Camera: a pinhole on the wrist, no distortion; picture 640 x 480 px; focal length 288.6 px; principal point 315.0 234.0 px. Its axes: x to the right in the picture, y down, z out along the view. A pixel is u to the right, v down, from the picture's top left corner.
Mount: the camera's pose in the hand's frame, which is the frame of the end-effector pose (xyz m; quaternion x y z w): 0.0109 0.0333 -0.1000 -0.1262 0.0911 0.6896 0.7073
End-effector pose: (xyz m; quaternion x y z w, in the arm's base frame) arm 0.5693 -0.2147 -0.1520 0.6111 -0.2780 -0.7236 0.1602
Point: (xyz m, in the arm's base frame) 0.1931 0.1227 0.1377
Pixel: 169.4 412.8
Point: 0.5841 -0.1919 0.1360
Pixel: outside the picture
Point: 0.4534 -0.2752 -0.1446
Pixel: 272.4 159.8
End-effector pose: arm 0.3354 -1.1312 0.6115 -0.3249 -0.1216 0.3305 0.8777
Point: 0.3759 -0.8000 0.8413
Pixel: 215.1 38.9
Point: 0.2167 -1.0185 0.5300
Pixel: 461.2 266.6
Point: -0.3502 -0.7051 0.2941
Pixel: 613.6 351.5
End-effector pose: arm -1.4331 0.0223 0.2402 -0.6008 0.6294 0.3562 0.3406
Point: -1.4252 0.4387 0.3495
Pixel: 197.9 454.8
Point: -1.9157 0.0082 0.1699
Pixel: outside the picture
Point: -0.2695 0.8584 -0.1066
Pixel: outside the picture
